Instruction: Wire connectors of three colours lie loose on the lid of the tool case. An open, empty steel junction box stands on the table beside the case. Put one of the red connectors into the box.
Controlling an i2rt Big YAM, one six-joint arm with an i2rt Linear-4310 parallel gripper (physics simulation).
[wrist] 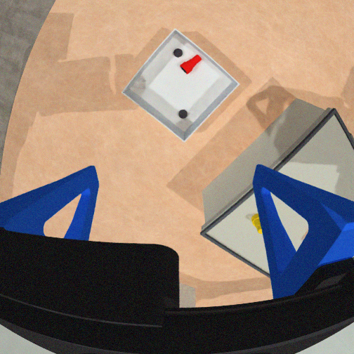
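Note:
A red connector point(190, 64) lies on the floor of the open steel junction box, towards its upper corner in the view and near one of two dark round spots. The junction box point(184, 136) stands on the table, turned like a diamond. My gripper point(175, 173) is open wide with nothing between its blue fingers, and it hangs above the table, below the box in the view. The tool case point(240, 162) stands at the right. A yellow connector point(257, 223) lies on its lid, partly hidden by the right finger.
The tan round table point(125, 185) carries the box and the case. Its curved edge runs down the left side, with grey floor point(22, 45) beyond. The right finger overlaps the case's dark-rimmed lid in the view. Shadows fall across the table.

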